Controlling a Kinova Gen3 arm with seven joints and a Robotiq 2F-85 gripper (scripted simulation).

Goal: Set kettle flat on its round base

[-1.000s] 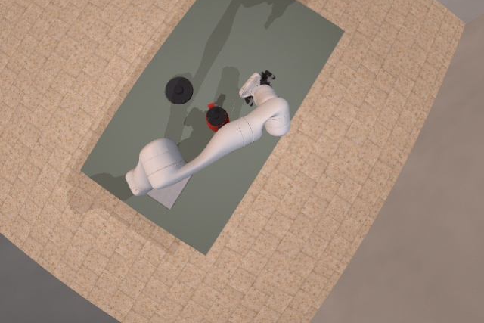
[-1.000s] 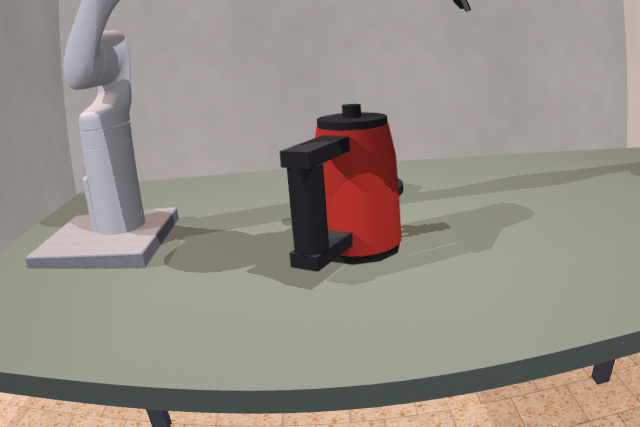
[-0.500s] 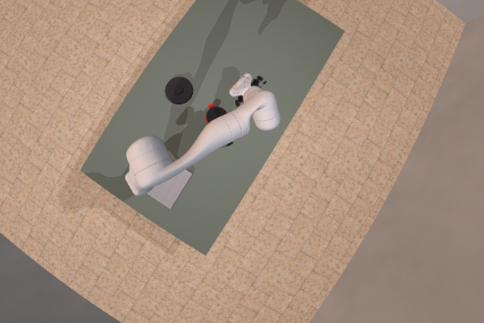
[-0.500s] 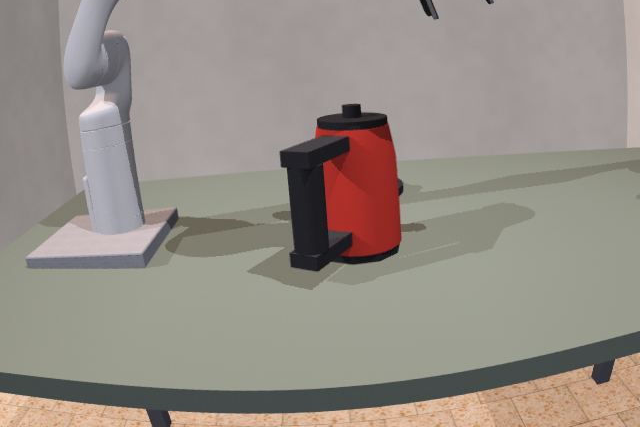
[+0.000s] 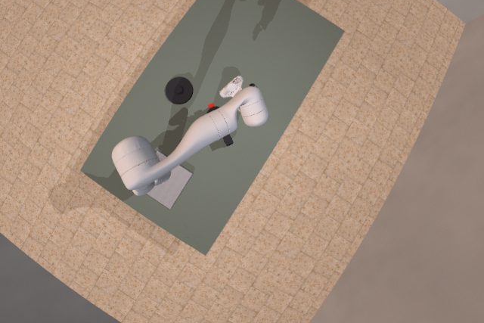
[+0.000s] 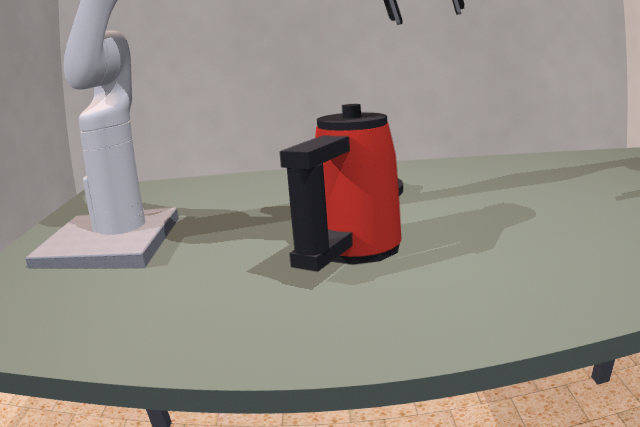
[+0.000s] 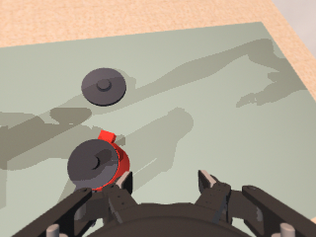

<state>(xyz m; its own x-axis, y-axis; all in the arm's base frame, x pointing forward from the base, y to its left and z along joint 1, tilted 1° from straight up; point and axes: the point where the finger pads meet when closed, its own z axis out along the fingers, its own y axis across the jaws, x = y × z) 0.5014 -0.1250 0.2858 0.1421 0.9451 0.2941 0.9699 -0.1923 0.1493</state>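
Now: hand 22 cm above the red kettle, 12 cm past it and 2 cm to the right of it. Also, from my hand: black round base 32 cm to the left, 31 cm below, 9 cm behind.
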